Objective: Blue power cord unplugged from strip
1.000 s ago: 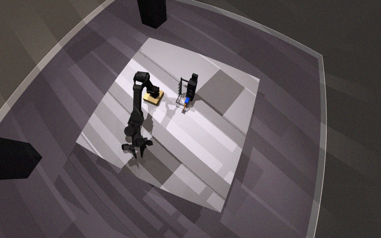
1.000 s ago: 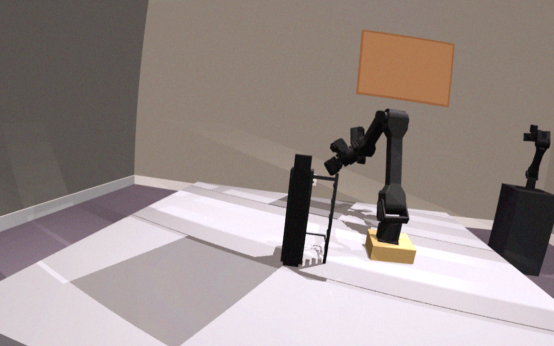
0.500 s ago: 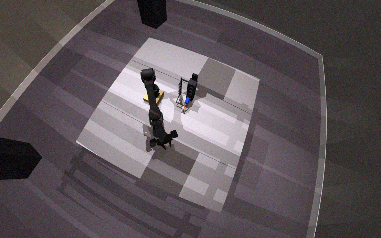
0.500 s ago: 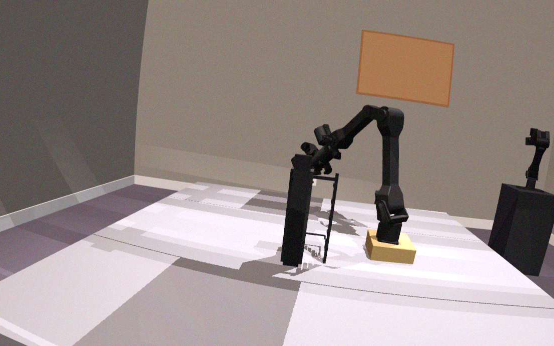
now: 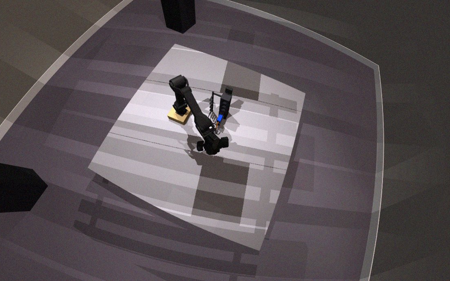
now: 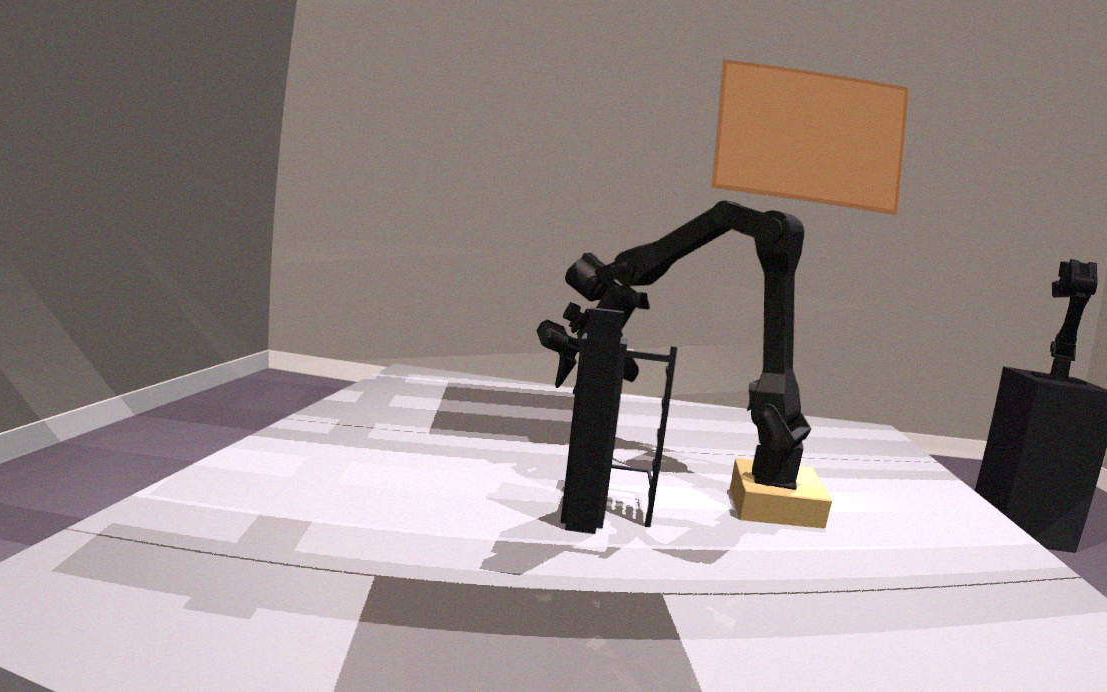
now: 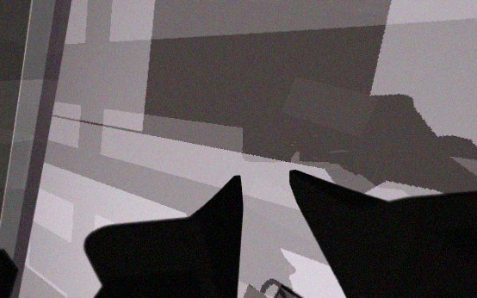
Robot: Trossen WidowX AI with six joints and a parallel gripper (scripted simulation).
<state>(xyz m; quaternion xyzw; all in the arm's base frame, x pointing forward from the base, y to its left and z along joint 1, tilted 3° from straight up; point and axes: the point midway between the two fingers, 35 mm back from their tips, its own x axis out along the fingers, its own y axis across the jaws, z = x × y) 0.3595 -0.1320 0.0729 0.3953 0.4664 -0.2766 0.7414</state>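
Now: gripper tip 110 mm past the blue plug, 230 mm to the right of it and 10 mm above it. Also, from my gripper tip: black upright column 120 mm behind, 320 mm to the left, 40 mm above.
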